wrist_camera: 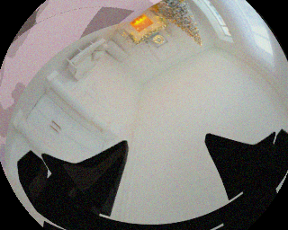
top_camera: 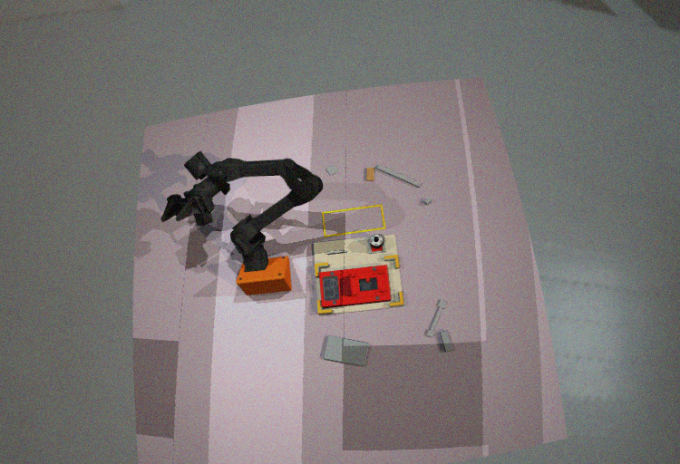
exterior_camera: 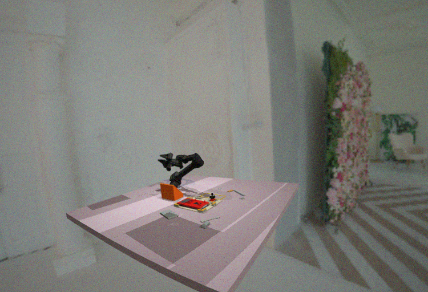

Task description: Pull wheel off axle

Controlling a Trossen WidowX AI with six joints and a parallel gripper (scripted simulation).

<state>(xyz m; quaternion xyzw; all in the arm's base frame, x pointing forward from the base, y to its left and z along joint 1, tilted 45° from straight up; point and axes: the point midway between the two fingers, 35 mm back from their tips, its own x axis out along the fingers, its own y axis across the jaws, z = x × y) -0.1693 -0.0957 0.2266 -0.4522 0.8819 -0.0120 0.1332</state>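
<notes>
The wheel is 55 cm ahead of my gripper tip, 2 cm to the right of it and 26 cm below it. The rest, counted from my gripper tip: tan block (56 cm ahead, 23 cm to the left, 29 cm below).
</notes>
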